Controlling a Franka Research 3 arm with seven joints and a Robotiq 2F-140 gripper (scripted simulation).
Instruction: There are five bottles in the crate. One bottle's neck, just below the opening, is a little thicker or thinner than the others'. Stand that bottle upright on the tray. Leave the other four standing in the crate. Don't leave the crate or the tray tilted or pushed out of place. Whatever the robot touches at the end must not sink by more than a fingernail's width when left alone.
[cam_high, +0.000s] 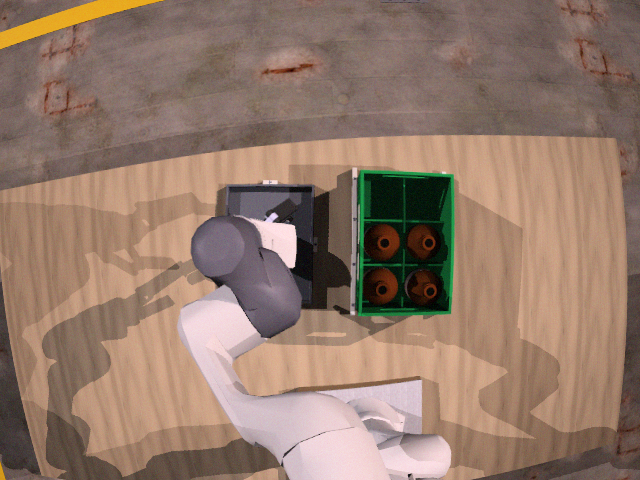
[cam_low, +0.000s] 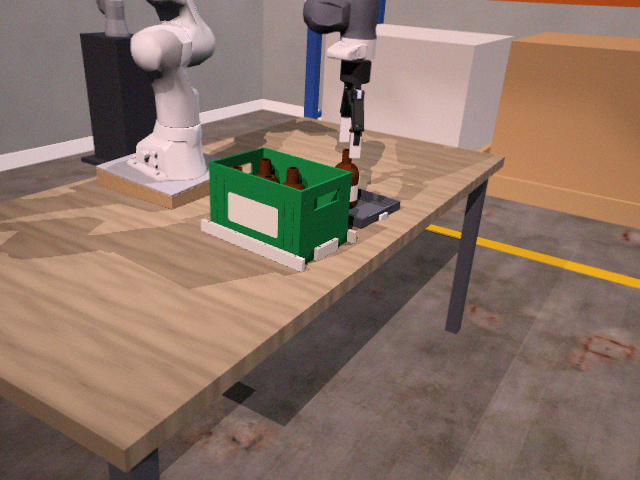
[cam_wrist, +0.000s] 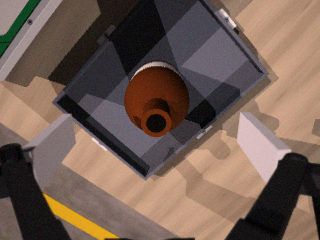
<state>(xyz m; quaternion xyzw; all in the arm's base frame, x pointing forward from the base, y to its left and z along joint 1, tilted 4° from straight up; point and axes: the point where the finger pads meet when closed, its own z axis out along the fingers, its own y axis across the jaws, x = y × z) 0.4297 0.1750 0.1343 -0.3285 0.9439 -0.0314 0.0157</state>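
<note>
My gripper is now 9 cm above the brown bottle. The rest, counted from my hand: dark grey tray: 16 cm below; then green crate: 3 cm behind, 28 cm to the right, 9 cm below.
</note>
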